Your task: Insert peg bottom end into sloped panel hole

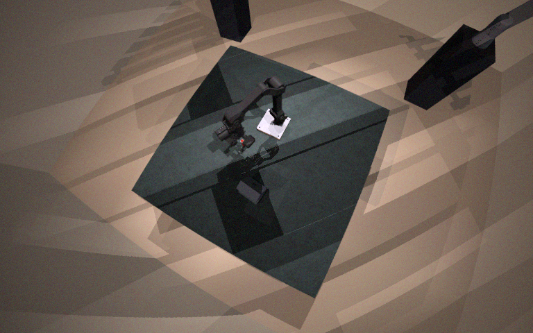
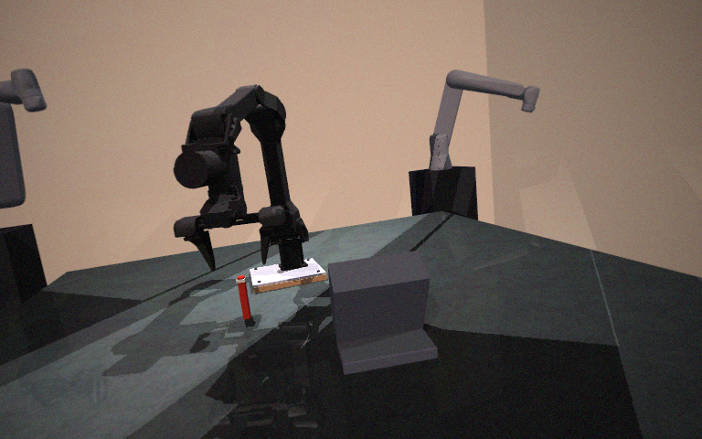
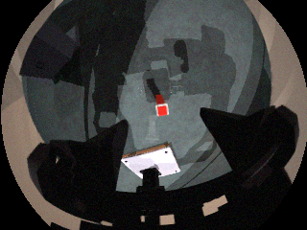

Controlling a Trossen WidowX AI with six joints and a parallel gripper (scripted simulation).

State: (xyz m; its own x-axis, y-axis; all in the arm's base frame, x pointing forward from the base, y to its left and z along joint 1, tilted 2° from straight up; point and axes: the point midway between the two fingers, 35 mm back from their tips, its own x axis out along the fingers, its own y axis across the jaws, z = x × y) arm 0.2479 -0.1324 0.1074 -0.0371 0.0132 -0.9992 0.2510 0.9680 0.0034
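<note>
Now: gripper tip 4 cm above the red peg. The rest, counted from my gripper tip: grey sloped panel block 23 cm ahead, 18 cm to the left, 2 cm below.
</note>
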